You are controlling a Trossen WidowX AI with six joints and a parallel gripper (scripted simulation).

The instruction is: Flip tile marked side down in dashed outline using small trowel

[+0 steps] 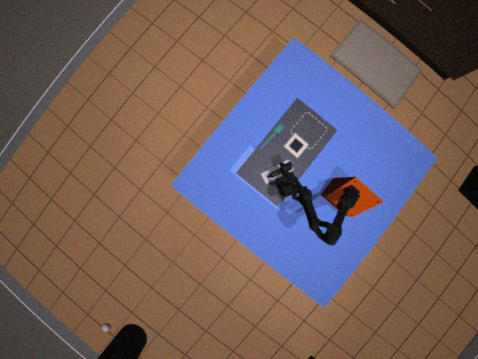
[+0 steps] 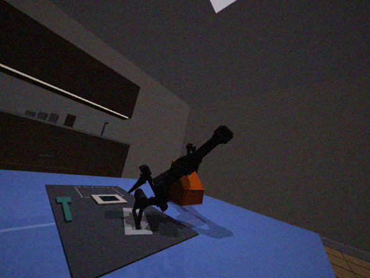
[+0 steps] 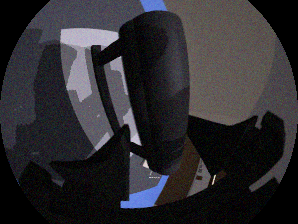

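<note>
My gripper tip is now 2 cm short of the dark mat, 12 cm to the left of it and 7 cm above it. From my gripper tip the other things lie so: teal T-shaped trowel: 16 cm ahead, 14 cm to the right, 5 cm below; then tile: 18 cm to the right, 5 cm below.
</note>
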